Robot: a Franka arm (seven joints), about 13 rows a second.
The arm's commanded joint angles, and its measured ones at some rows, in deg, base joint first. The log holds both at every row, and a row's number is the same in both.
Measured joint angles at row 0:
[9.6, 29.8, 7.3, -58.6, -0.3, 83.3, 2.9]
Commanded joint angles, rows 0 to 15:
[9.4, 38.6, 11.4, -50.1, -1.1, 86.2, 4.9]
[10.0, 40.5, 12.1, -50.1, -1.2, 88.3, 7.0]
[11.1, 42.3, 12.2, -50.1, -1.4, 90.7, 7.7]
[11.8, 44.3, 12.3, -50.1, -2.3, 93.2, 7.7]
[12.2, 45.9, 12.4, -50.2, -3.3, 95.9, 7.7]
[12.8, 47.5, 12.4, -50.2, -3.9, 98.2, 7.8]
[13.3, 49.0, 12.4, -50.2, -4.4, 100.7, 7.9]
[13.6, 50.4, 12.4, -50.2, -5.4, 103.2, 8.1]
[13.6, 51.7, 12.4, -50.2, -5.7, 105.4, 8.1]
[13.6, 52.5, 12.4, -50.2, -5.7, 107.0, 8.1]
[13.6, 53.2, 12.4, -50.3, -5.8, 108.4, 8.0]
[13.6, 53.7, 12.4, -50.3, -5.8, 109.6, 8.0]
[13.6, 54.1, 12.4, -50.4, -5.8, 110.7, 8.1]
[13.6, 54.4, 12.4, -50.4, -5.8, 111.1, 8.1]
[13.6, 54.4, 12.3, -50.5, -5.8, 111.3, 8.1]
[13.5, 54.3, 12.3, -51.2, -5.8, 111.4, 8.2]
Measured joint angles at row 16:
[13.5, 53.5, 11.8, -53.1, -4.9, 111.3, 6.7]
